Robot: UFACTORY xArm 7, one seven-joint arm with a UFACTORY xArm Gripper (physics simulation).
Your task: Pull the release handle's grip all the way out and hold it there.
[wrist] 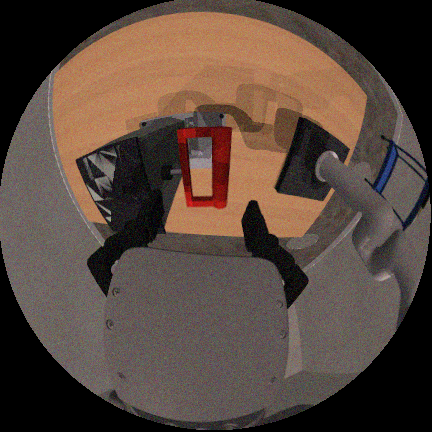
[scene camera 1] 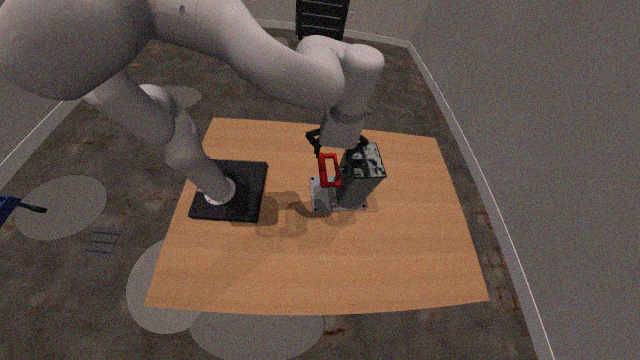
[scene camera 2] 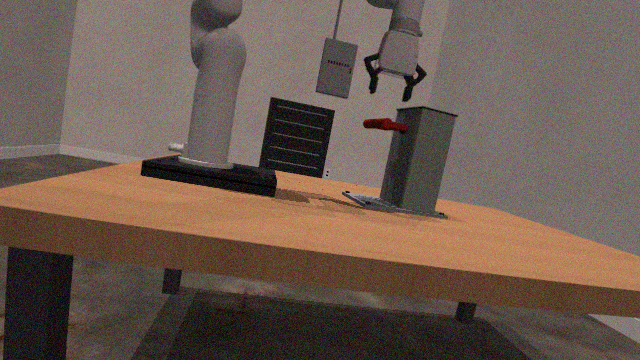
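The release handle's red rectangular grip (scene camera 1: 323,170) (scene camera 2: 382,123) (wrist: 221,167) stands out from the side of a tall grey-green box (scene camera 1: 357,192) (scene camera 2: 420,160) (wrist: 125,175), near its top. A short stem (wrist: 175,172) shows between grip and box in the wrist view. The box stands on a grey base plate (scene camera 1: 321,195) (scene camera 2: 367,201). My gripper (scene camera 1: 339,152) (scene camera 2: 389,96) (wrist: 203,204) is open and empty, pointing down above the grip and the box's near edge. In the wrist view the grip shows between and beyond the fingers, touching neither. In scene camera 1 the gripper body partly hides the right finger.
The box and plate stand on a wooden table (scene camera 1: 400,270) (scene camera 2: 320,240) (wrist: 150,50). The arm's black base slab (scene camera 1: 250,200) (scene camera 2: 240,180) (wrist: 300,165) is on the grip side of the box. A dark cabinet (scene camera 1: 322,20) (scene camera 2: 297,137) stands beyond the table.
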